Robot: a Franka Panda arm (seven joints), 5 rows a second.
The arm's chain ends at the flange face. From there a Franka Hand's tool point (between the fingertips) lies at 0.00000 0.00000 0.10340 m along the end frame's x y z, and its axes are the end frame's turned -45 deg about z.
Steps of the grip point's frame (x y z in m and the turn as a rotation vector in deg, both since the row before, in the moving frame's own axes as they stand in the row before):
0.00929 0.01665 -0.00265 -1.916 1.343 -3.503
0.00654 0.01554 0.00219 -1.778 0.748 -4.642
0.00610 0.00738 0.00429 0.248 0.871 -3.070
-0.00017 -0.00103 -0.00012 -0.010 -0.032 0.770
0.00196 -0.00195 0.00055 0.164 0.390 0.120
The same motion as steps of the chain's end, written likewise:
0.01416 0.00460 -0.00256 -0.405 2.304 -3.503
0.01234 0.00518 0.00225 -0.728 1.786 -4.642
0.00878 0.00235 0.00430 0.791 0.441 -3.070
-0.00082 -0.00066 -0.00012 -0.030 -0.016 0.770
-0.00028 -0.00206 0.00055 0.392 0.160 0.120

